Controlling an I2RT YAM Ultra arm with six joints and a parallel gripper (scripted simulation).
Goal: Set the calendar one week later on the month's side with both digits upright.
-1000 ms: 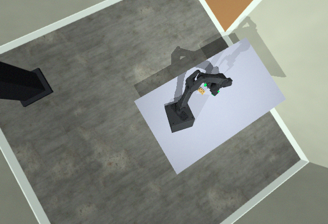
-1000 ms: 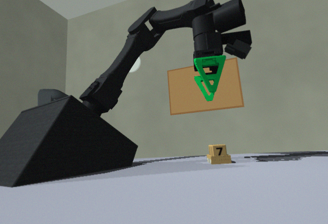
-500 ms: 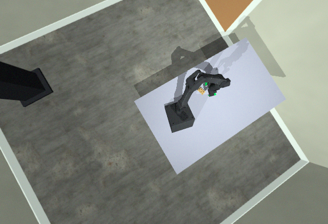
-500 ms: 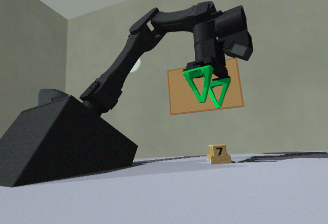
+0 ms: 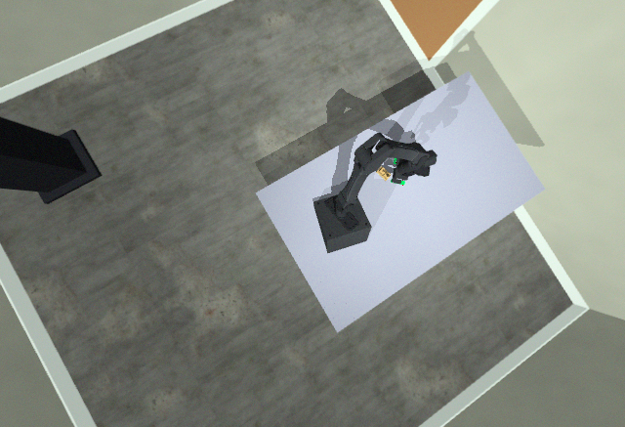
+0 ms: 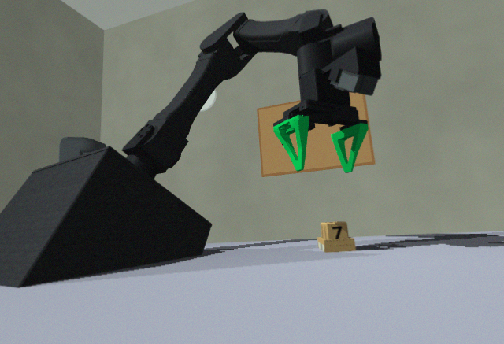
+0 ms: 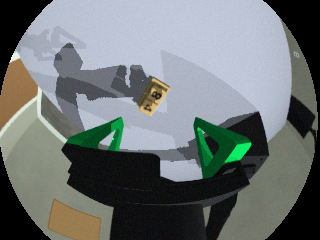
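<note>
Now: the wooden cube 100 mm below my hand. Round my hand: wooden tray 20 mm to the left, 120 mm below.
</note>
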